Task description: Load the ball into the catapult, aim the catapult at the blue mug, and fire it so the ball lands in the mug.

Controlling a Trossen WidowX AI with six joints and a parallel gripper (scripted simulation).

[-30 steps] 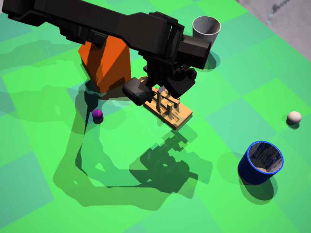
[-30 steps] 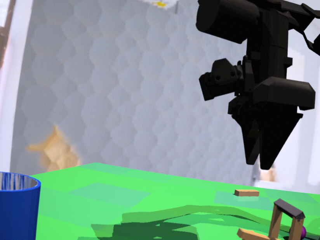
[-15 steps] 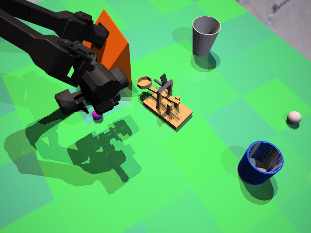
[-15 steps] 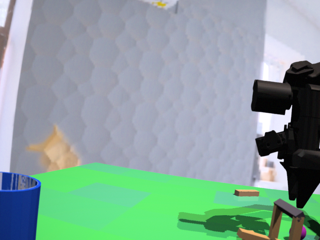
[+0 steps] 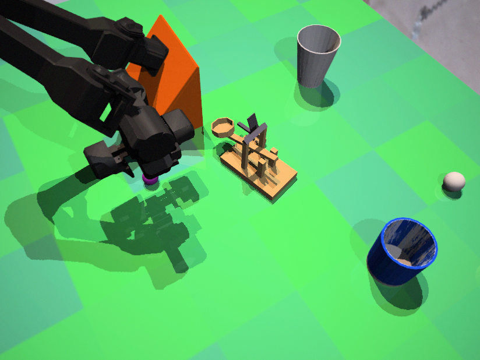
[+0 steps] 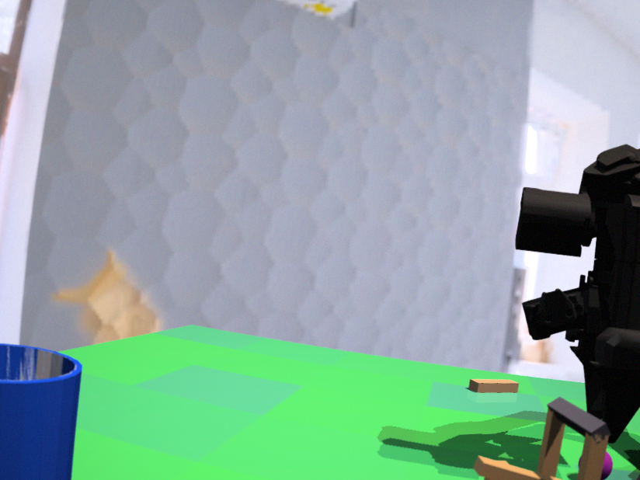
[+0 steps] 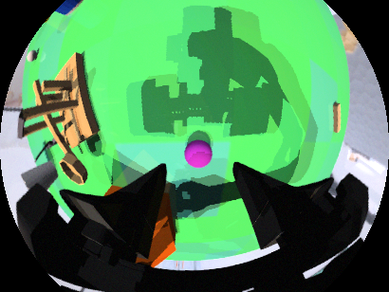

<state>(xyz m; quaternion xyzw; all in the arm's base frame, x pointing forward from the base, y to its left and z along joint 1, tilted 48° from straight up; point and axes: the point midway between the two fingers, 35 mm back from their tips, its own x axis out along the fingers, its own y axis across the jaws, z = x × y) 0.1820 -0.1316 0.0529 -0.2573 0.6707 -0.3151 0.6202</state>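
Right now my gripper tip is 3 cm above the purple ball. The rest, counted from my gripper tip: wooden catapult: 6 cm ahead, 20 cm to the left, 1 cm above; then grey cup: 5 cm behind, 46 cm to the left, 2 cm below; then small wooden block: 6 cm ahead, 36 cm to the right, 4 cm below.
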